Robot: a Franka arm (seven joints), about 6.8 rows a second.
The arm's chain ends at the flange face. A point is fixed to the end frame.
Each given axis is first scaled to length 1.
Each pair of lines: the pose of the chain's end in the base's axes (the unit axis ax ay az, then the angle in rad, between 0 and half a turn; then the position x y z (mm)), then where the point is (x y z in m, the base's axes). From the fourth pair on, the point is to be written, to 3 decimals.
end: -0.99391 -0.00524 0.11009 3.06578 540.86 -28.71 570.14
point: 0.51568 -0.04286 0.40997
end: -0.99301 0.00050 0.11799 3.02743 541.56 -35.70 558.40
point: 0.51357 -0.04355 0.39826
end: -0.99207 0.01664 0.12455 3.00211 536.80 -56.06 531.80
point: 0.50621 -0.05948 0.37198
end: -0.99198 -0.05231 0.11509 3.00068 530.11 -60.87 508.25
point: 0.505 -0.065 0.348
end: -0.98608 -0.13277 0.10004 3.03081 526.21 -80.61 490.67
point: 0.508 -0.090 0.329
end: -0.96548 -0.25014 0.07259 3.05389 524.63 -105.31 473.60
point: 0.520 -0.116 0.311
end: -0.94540 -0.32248 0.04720 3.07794 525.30 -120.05 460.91
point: 0.532 -0.130 0.299
